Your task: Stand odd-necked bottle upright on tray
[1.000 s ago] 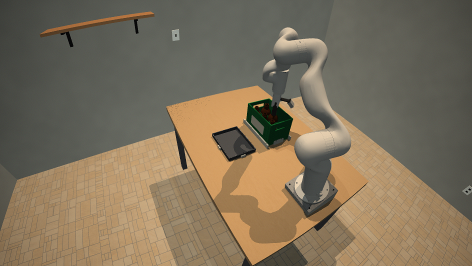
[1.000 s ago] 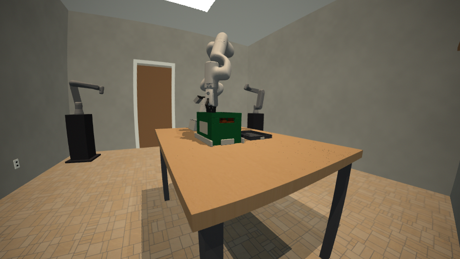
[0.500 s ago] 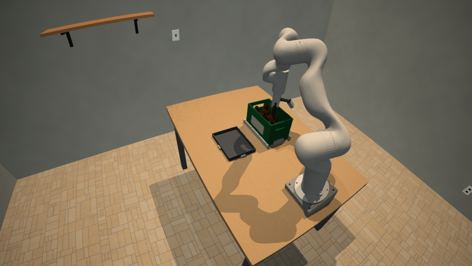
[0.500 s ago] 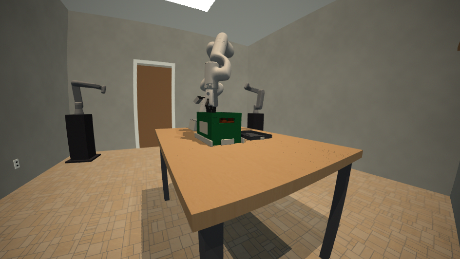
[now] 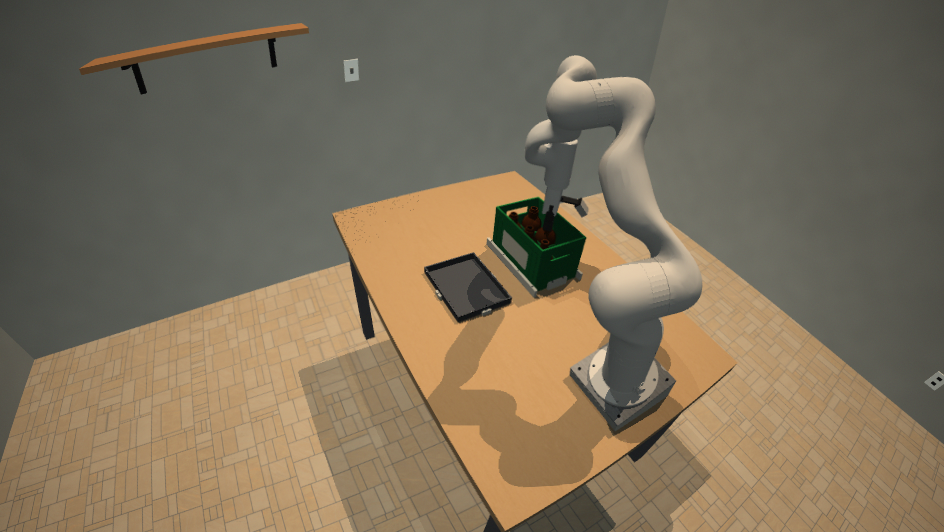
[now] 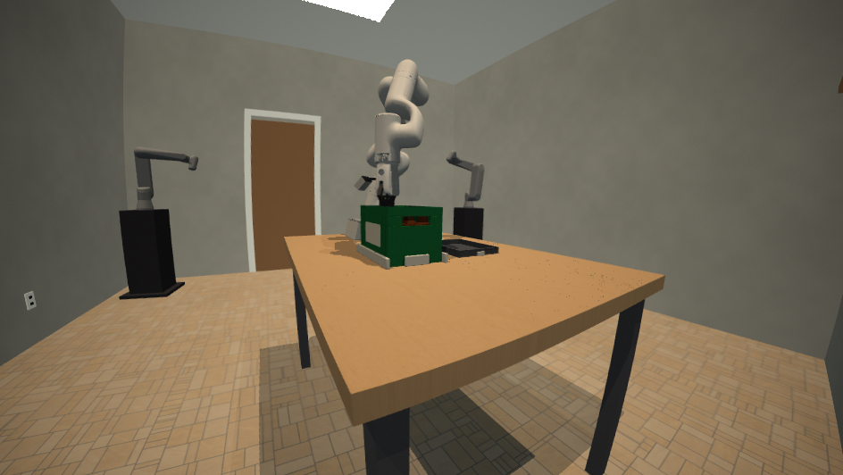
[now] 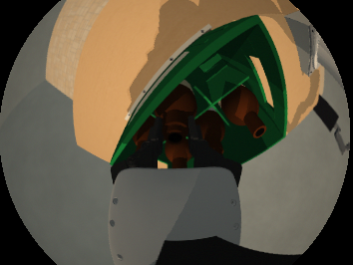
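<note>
Now: hand 70 mm above the green crate, 40 mm to the right of it and 10 mm past it. From my hand the other things lie so: brown bottle (100 mm behind, 70 mm to the left, 70 mm below); black tray (320 mm to the left, 150 mm below, 60 mm behind).
</note>
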